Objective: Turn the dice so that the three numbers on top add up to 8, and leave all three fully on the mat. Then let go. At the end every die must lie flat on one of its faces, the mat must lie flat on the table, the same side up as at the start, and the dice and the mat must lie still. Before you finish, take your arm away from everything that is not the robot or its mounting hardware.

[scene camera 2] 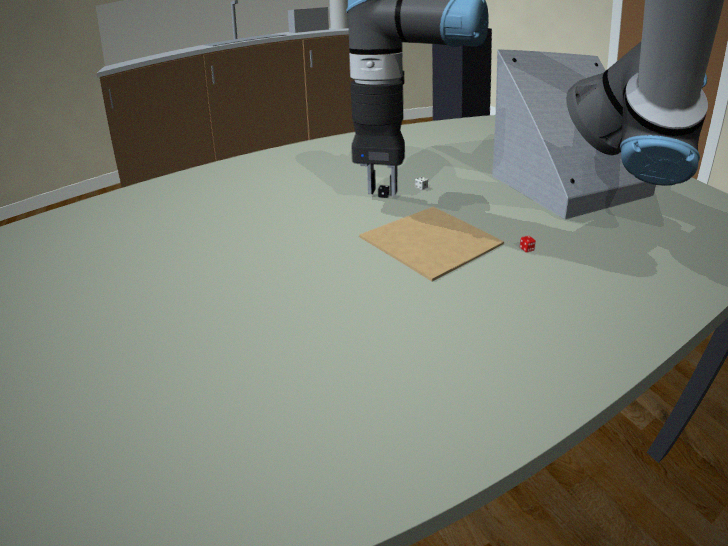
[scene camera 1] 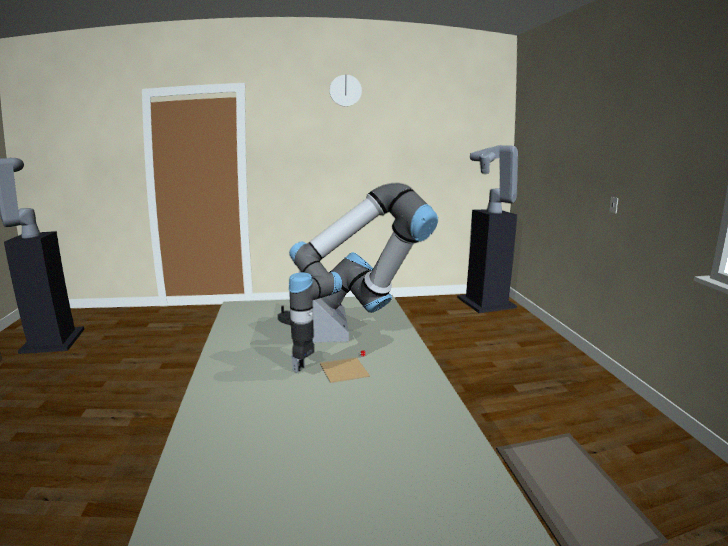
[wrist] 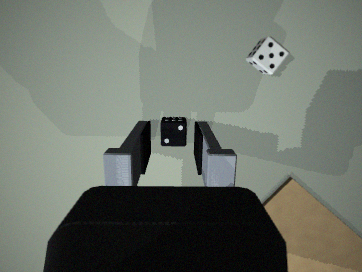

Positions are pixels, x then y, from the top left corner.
Labels:
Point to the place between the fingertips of my gripper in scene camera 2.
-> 382,192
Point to a tan mat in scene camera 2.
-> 433,243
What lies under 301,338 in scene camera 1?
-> My gripper.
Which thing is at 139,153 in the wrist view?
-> My gripper.

